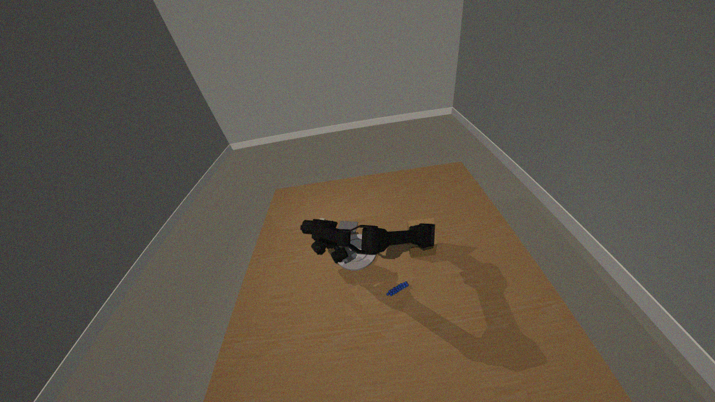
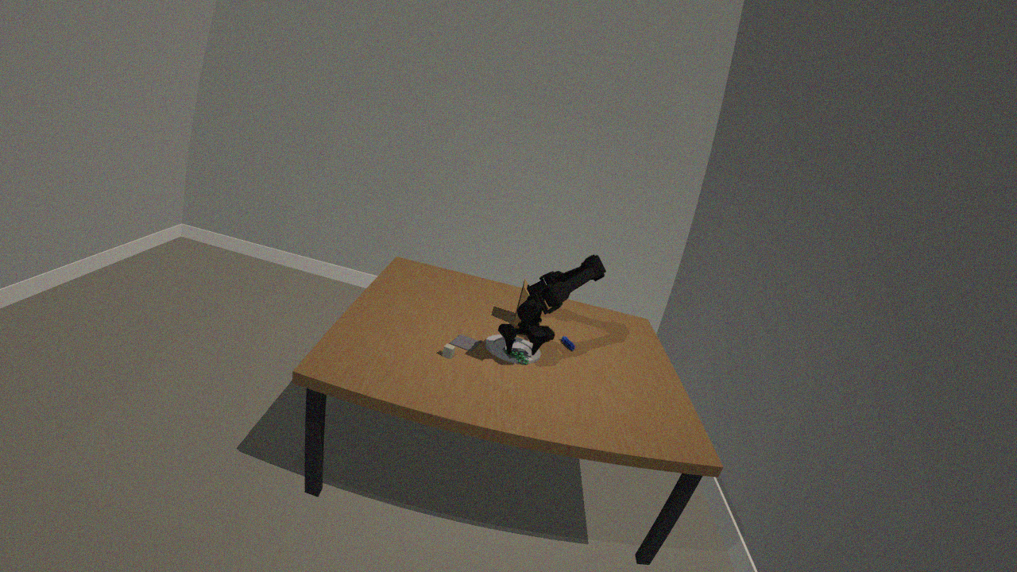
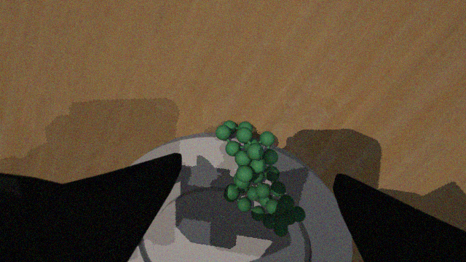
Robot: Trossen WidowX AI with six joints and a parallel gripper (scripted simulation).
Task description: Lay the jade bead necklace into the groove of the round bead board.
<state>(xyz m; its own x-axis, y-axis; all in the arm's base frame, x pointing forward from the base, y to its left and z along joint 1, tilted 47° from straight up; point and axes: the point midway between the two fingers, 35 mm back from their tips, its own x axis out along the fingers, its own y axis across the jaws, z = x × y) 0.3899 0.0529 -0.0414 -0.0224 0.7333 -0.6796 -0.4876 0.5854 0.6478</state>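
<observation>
Right now the round bead board is 90 mm behind my gripper tip, 30 mm to the right of it and 20 mm below it. The rest, counted from my gripper tip: pale block: 100 mm ahead, 230 mm to the right, 10 mm below; then flat grey plate: 40 mm behind, 190 mm to the right, 30 mm below.
</observation>
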